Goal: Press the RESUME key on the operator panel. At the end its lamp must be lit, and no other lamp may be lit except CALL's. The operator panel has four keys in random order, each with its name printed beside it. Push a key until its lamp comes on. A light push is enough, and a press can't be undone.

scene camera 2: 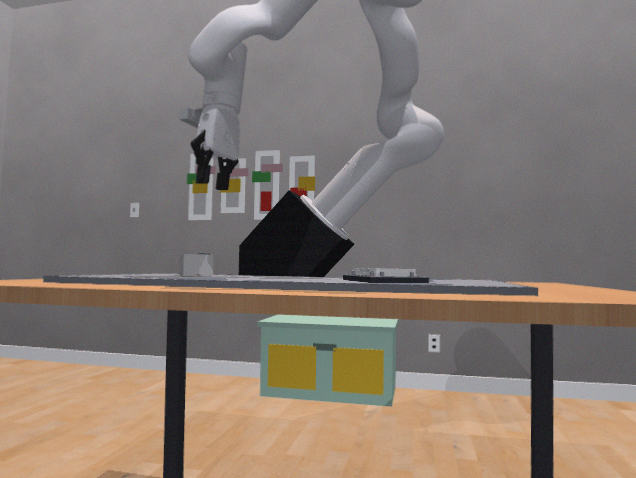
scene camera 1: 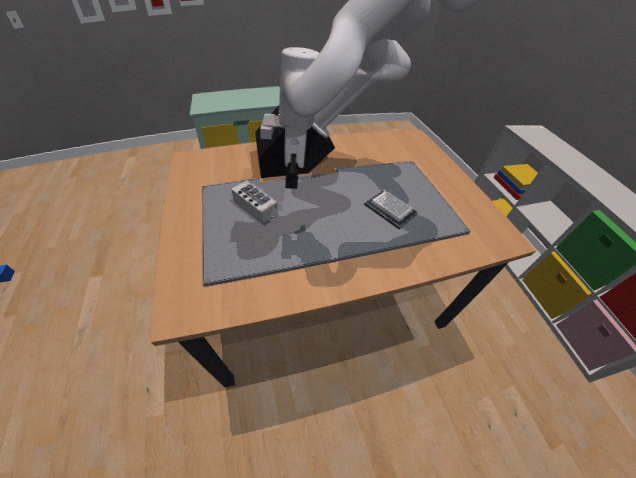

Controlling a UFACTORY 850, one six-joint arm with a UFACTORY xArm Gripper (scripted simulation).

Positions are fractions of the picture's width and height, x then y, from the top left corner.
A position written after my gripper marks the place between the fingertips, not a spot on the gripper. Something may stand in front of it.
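Note:
I can see my gripper (scene camera 2: 0.33, 0.39) from scene camera 2. Scene camera 1 gives me a view of it as well, with my gripper (scene camera 1: 0.46, 0.38) visible there too.

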